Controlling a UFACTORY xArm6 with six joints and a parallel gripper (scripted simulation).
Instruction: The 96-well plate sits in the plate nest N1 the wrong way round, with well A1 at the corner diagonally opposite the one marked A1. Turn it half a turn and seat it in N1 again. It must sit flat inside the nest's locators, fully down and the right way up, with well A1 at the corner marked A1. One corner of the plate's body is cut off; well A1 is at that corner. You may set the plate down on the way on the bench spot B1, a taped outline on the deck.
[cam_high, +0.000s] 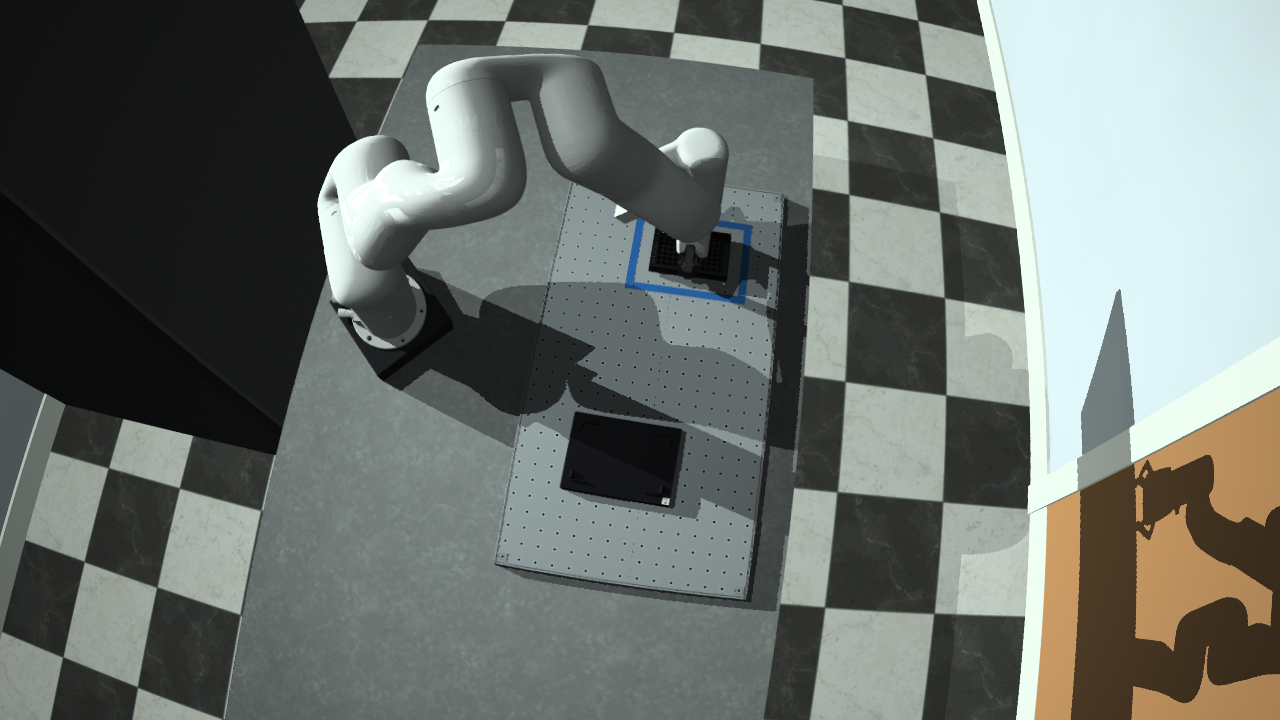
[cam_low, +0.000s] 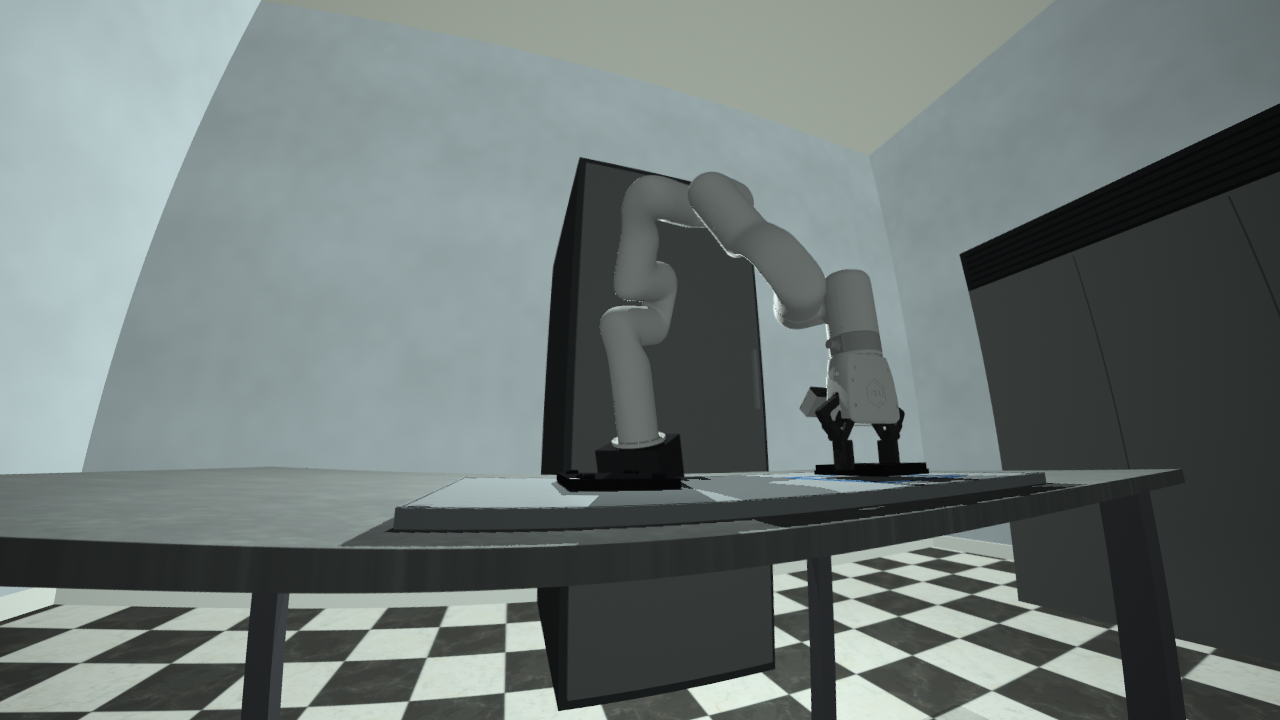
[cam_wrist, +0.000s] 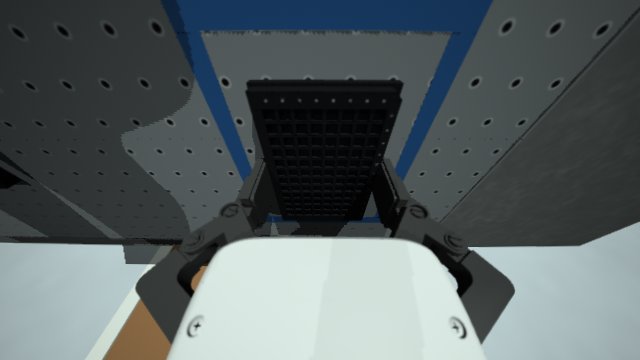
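My gripper is now 1 cm above the black 96-well plate. Round my hand: small white A1 mark (6 cm behind, 41 cm to the right, 1 cm below); then black plate nest N1 (12 cm behind, 34 cm to the right, 2 cm below).
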